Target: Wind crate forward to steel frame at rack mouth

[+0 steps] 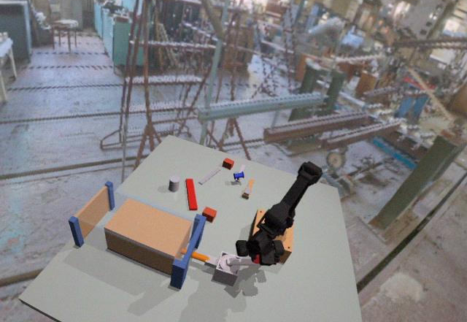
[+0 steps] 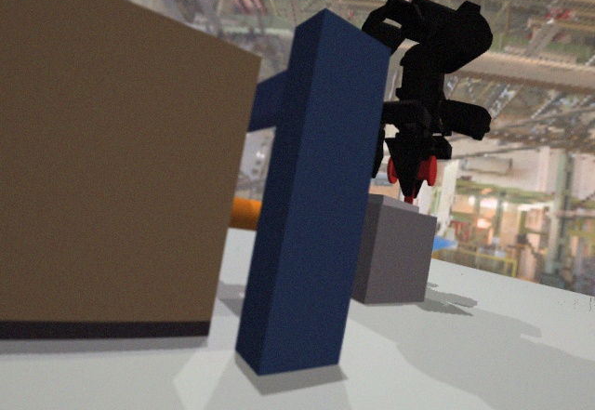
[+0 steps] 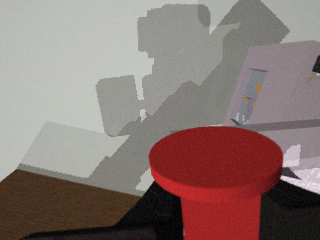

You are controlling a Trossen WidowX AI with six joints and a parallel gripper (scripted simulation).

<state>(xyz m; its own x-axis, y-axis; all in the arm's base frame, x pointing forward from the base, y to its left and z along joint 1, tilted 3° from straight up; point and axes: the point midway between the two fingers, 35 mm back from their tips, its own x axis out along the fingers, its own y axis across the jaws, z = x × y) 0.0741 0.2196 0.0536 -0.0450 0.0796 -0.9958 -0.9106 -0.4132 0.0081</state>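
Right now my gripper tip is 3 cm short of the winch handle with red knob, 1 cm to the right of it and 1 cm above it. Round my gripper tip: grey winch: 8 cm ahead, 3 cm to the left, 8 cm below; then blue steel frame: 25 cm ahead, 5 cm to the left, 1 cm below; then red bar: 41 cm ahead, 33 cm to the right, 11 cm below.
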